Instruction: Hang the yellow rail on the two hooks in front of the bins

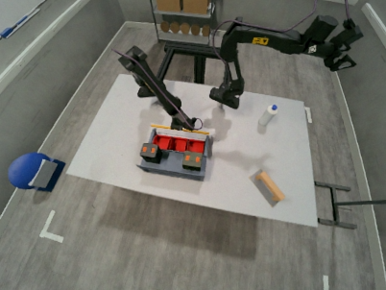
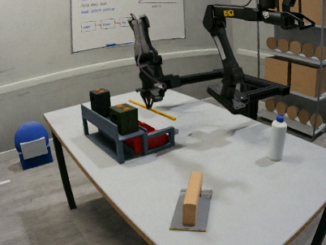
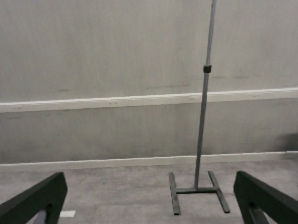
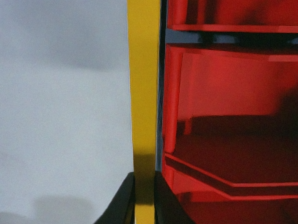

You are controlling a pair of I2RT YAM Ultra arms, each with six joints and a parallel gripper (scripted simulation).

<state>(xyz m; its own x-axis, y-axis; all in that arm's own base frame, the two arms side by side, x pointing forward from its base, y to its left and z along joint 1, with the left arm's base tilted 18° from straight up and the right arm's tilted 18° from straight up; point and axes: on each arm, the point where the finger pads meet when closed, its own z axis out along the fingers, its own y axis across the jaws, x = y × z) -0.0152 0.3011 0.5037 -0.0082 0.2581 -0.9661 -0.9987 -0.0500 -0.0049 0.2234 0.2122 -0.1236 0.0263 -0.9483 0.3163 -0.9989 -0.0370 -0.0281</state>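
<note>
The yellow rail is 10 mm below my right hand. From my right hand the other things lie so: green box 210 mm ahead, 120 mm to the left, 30 mm above; then blue-grey shelf 130 mm ahead, 50 mm below; then white bottle 590 mm to the left, 210 mm behind, 40 mm below.
</note>
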